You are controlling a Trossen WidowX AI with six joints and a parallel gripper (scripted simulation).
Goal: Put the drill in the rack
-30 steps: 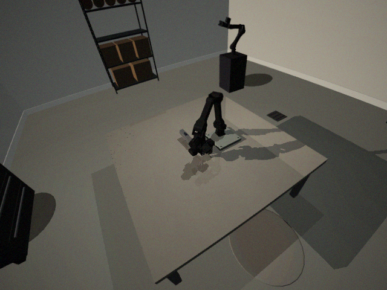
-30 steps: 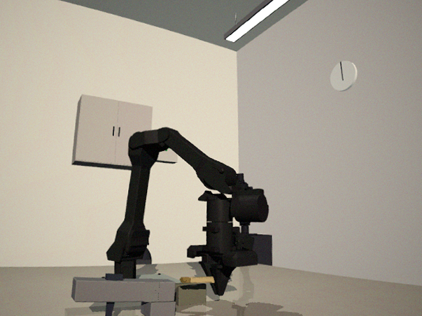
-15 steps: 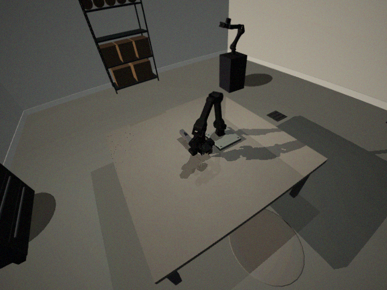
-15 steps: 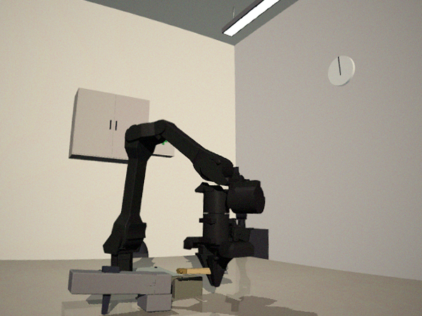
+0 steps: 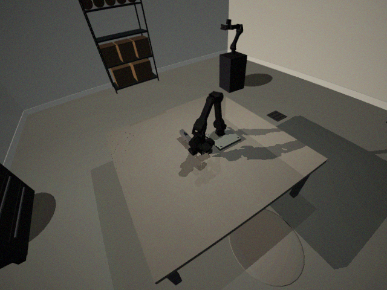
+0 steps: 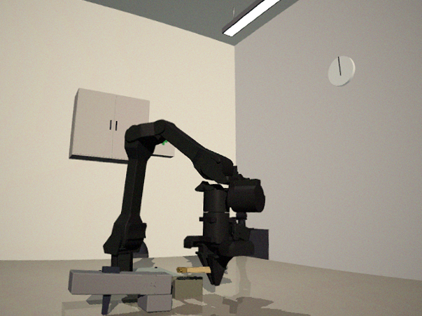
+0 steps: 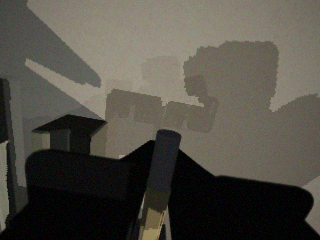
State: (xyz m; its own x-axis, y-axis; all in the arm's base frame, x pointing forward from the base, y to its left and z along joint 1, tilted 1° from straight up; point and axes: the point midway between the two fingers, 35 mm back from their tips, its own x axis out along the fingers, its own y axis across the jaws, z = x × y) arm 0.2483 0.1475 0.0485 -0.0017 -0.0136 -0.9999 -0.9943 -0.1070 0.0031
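My gripper tip is now 4 cm to the left of the tan drill and 4 cm below it. The rest, counted from my gripper tip: rack 7 cm behind, 4 cm to the right, 1 cm below; dark key 23 cm to the right, 3 cm ahead, 2 cm above; long grey housing block 20 cm to the right, 2 cm ahead, 2 cm above.
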